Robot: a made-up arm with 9 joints.
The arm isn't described. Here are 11 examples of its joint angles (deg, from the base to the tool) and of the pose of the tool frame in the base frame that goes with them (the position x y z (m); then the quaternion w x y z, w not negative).
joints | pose
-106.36 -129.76 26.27 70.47 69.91 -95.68 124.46 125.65 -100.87 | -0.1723 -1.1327 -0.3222 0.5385 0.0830 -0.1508 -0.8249
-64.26 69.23 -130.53 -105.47 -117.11 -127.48 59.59 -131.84 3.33 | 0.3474 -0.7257 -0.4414 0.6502 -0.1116 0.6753 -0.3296
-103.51 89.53 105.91 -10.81 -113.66 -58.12 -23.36 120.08 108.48 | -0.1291 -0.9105 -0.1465 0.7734 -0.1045 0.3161 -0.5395
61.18 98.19 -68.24 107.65 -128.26 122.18 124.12 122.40 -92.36 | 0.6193 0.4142 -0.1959 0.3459 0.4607 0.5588 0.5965
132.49 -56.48 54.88 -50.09 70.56 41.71 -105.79 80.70 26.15 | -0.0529 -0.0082 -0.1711 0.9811 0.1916 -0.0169 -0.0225
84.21 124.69 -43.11 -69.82 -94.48 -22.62 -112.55 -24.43 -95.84 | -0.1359 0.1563 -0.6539 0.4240 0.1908 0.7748 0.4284
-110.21 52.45 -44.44 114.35 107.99 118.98 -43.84 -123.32 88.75 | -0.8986 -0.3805 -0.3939 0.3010 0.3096 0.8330 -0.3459
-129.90 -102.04 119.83 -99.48 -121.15 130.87 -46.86 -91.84 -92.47 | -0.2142 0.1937 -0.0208 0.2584 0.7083 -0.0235 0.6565
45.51 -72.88 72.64 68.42 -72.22 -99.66 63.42 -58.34 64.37 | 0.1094 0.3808 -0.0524 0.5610 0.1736 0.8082 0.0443
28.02 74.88 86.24 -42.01 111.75 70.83 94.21 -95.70 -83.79 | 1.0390 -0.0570 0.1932 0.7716 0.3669 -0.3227 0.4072
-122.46 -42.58 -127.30 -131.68 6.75 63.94 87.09 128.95 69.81 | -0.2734 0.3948 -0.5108 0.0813 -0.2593 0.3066 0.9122
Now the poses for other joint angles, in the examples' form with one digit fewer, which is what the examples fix.
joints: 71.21 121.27 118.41 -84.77 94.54 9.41 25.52 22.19 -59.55
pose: -0.007 0.092 -0.040 0.033 -0.285 0.208 -0.935
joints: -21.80 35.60 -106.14 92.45 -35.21 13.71 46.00 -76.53 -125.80
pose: 0.092 -0.576 0.257 0.678 -0.688 0.240 0.097
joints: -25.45 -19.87 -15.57 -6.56 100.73 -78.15 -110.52 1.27 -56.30
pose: 0.191 -0.409 -0.229 0.029 -0.740 -0.064 0.669
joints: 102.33 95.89 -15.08 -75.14 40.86 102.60 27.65 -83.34 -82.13
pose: 0.676 0.442 -0.826 0.820 0.172 0.010 0.546
